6 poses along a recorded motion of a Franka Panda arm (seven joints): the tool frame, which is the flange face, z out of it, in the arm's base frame.
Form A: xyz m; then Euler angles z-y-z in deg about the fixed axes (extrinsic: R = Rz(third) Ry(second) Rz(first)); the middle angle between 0 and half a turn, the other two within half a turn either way.
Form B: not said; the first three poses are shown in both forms.
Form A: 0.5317, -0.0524, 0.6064, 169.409, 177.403, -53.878
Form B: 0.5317, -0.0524, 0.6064; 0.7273, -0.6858, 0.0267; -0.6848, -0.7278, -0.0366; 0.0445, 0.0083, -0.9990
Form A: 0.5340, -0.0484, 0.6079, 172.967, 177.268, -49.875
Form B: 0.5340, -0.0484, 0.6079; 0.7325, -0.6801, 0.0307; -0.6791, -0.7331, -0.0364; 0.0473, 0.0058, -0.9989
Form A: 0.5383, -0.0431, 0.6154, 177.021, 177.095, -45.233
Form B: 0.5383, -0.0431, 0.6154; 0.7393, -0.6725, 0.0357; -0.6715, -0.7401, -0.0360; 0.0506, 0.0026, -0.9987
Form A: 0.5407, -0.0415, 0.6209, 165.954, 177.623, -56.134
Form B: 0.5407, -0.0415, 0.6209; 0.7417, -0.6704, 0.0231; -0.6696, -0.7419, -0.0344; 0.0402, 0.0101, -0.9991
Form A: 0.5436, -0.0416, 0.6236, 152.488, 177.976, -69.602
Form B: 0.5436, -0.0416, 0.6236; 0.7419, -0.6704, 0.0123; -0.6698, -0.7418, -0.0331; 0.0313, 0.0163, -0.9994
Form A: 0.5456, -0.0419, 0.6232, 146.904, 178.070, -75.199
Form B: 0.5456, -0.0419, 0.6232; 0.7418, -0.6705, 0.0086; -0.6700, -0.7416, -0.0326; 0.0282, 0.0184, -0.9994
